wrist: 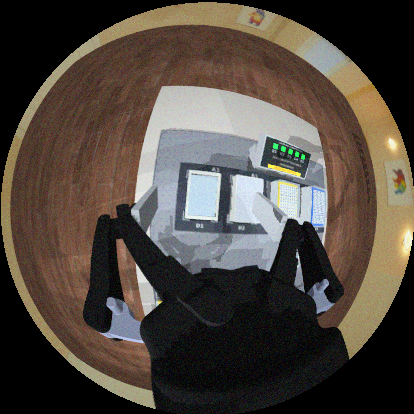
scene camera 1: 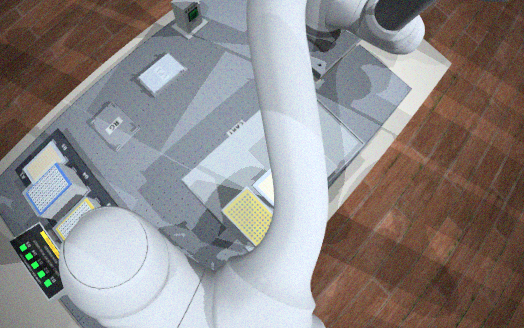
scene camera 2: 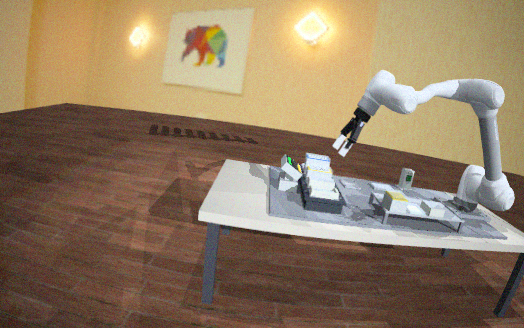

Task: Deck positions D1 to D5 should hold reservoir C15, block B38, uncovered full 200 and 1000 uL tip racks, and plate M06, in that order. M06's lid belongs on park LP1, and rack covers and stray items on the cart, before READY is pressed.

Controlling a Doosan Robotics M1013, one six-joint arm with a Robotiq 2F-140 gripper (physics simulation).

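Frame: origin at the arm's base, x ahead, y left, z up, level; millimetres.
Seen in the pictures: gripper, fingertip midpoint: (wrist: 207,198) (scene camera 2: 337,151); arm's base, origin of the base link: (scene camera 1: 318,25) (scene camera 2: 464,207).
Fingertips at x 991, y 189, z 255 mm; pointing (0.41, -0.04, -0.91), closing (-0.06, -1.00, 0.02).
Observation:
Pixels of each thing's middle, then the offset from my fingertips to it. "*": a spot on its surface instead.
- pale-blue-filled reservoir, body centre: (wrist: 202,195) (scene camera 2: 323,192) 17 mm right, 21 mm ahead, 199 mm down
- yellow-edged tip rack, body centre: (scene camera 1: 79,224) (wrist: 287,203) (scene camera 2: 319,169) 264 mm right, 1 mm back, 156 mm down
- taller blue-edged tip rack, body centre: (scene camera 1: 48,188) (wrist: 317,206) (scene camera 2: 317,158) 387 mm right, 12 mm back, 123 mm down
- cream-topped plate, body centre: (scene camera 1: 44,164) 511 mm right, 23 mm back, 207 mm down
- pale LP1 park, surface spot: (scene camera 1: 161,73) * 461 mm right, 486 mm back, 255 mm down
- READY box, body centre: (scene camera 1: 187,13) (scene camera 2: 406,179) 544 mm right, 698 mm back, 208 mm down
- status panel, surface spot: (scene camera 1: 40,262) (wrist: 288,155) * 275 mm right, 146 mm ahead, 142 mm down
- yellow dotted cover, body centre: (scene camera 1: 252,217) (scene camera 2: 396,196) 65 mm left, 316 mm back, 155 mm down
- cream-topped item, body centre: (scene camera 1: 281,191) (scene camera 2: 413,208) 77 mm left, 424 mm back, 200 mm down
- RG park, body centre: (scene camera 1: 114,125) (scene camera 2: 350,184) 454 mm right, 259 mm back, 266 mm down
My gripper (scene camera 2: 343,145) (wrist: 207,198) is open and empty, high above the deck. In the wrist view, the pale-blue-filled reservoir (wrist: 202,196) is on D1 and the white block (wrist: 245,197) on D2, partly behind a finger. The yellow-edged tip rack (scene camera 1: 74,220) (wrist: 288,197) and taller blue-edged tip rack (scene camera 1: 49,189) (wrist: 318,206) stand beside them, tips showing. A cream-topped plate (scene camera 1: 46,159) sits at the D5 end. The pale LP1 park (scene camera 1: 161,73) is flat; whether a lid covers it is unclear. The READY box (scene camera 1: 188,19) (scene camera 2: 407,178) stands upright.
A status panel (scene camera 1: 40,262) (wrist: 286,156) with green squares stands behind the deck. The cart (scene camera 1: 210,175) bears a yellow dotted cover (scene camera 1: 248,215) (scene camera 2: 396,199), a cream-topped item (scene camera 1: 266,186) and a white block (scene camera 2: 433,208). The RG park (scene camera 1: 114,125) lies between deck and LP1. The arm hides part of the cart.

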